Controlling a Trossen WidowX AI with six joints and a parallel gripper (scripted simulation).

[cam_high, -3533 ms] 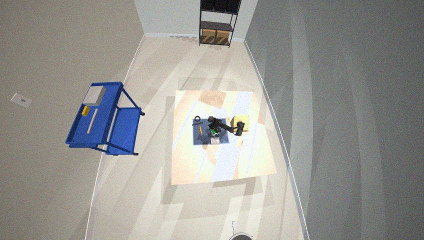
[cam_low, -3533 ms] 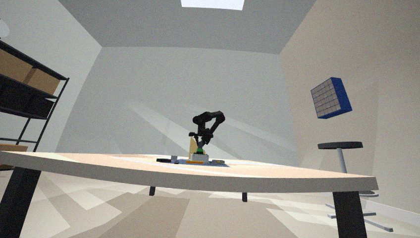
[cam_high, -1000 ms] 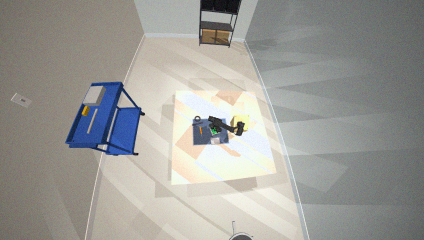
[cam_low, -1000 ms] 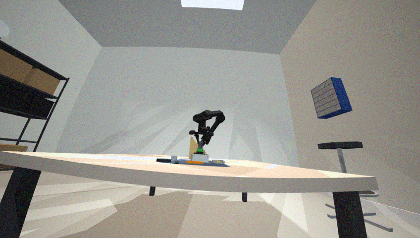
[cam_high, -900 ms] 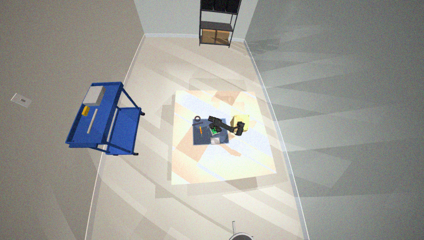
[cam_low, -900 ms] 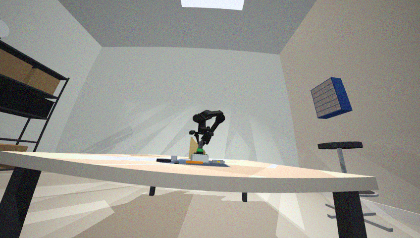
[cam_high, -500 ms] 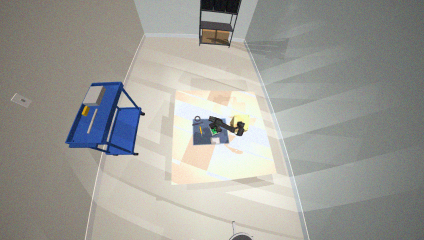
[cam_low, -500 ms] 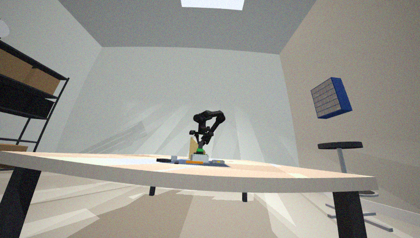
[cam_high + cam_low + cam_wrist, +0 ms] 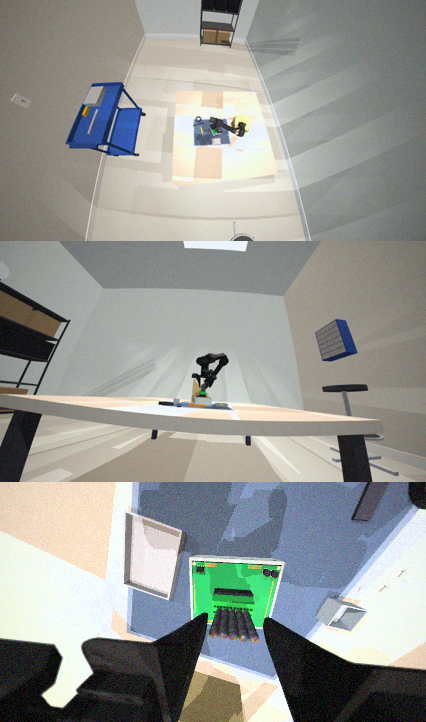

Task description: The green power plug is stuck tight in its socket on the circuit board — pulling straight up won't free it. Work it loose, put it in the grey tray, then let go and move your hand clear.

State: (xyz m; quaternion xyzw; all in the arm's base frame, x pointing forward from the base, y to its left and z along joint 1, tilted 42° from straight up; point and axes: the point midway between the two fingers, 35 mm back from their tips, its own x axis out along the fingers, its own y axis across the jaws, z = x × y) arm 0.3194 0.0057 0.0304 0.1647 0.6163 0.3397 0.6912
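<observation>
My gripper tip is now 30 mm above the green power plug. Also, from my gripper tip: blue mat (40 mm ahead, 120 mm below); then dark bar (210 mm ahead, 110 mm to the right, 120 mm below).
</observation>
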